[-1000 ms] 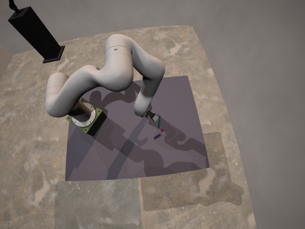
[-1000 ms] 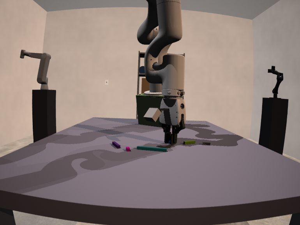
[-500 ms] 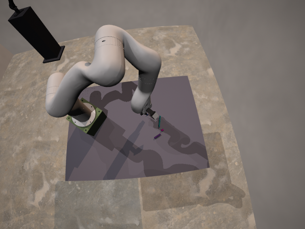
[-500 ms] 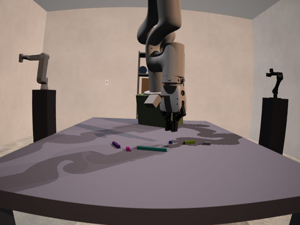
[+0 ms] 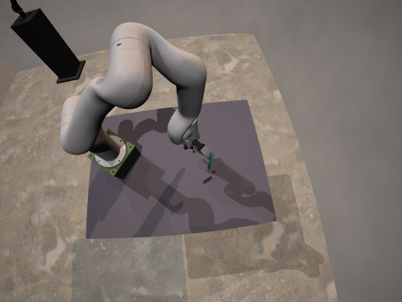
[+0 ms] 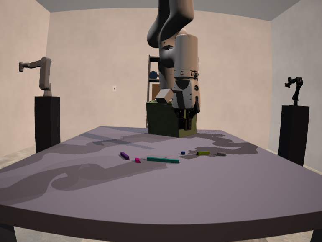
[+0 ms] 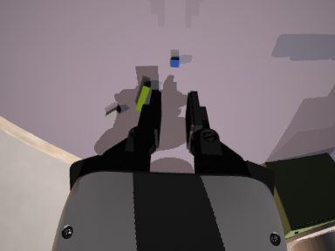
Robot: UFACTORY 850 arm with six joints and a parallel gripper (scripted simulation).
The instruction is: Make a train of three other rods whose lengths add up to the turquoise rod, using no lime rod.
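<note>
Right now the grey rod is 1 cm ahead of my hand, 14 cm to the left of it and 11 cm below it. Round my hand: blue rod 11 cm below; turquoise rod 10 cm ahead, 7 cm to the right, 11 cm below; lime rod 1 cm behind, 8 cm to the left, 11 cm below.
</note>
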